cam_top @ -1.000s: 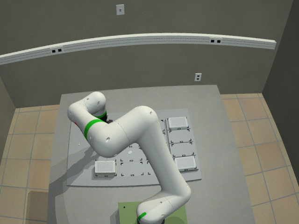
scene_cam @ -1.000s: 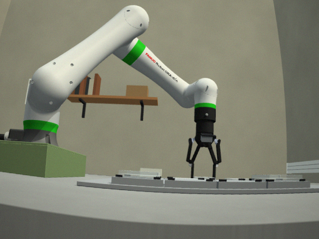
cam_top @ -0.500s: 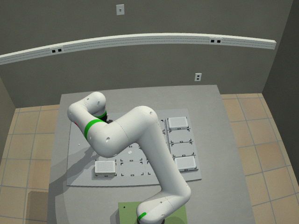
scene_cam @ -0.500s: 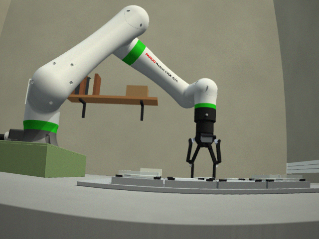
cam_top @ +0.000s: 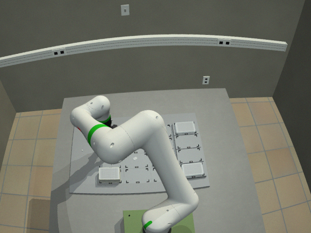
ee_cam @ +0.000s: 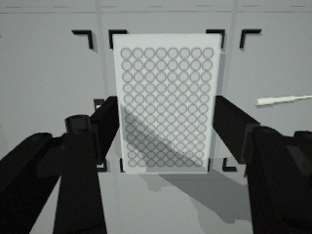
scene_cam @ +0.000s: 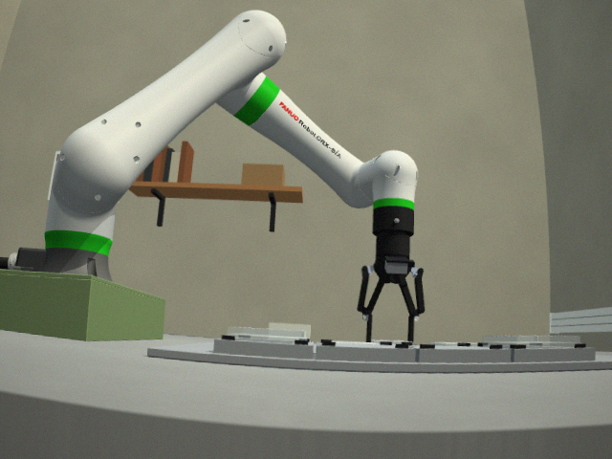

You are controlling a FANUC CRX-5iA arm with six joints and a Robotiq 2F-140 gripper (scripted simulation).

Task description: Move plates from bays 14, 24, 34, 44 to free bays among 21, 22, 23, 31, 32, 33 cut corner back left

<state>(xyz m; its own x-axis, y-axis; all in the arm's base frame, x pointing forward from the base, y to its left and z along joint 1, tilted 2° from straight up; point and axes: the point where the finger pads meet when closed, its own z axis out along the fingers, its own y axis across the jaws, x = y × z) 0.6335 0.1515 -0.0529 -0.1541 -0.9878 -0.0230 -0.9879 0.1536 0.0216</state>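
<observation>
Right now my hand is 2 cm above the sealed 96-well plate. The rest, counted from my hand: thin white stick (11 cm behind, 1 cm to the left, 3 cm below); sealed deep-well block (21 cm behind, 3 cm to the left, 1 cm below); white scrap (11 cm behind, 14 cm to the right, 3 cm below).
</observation>
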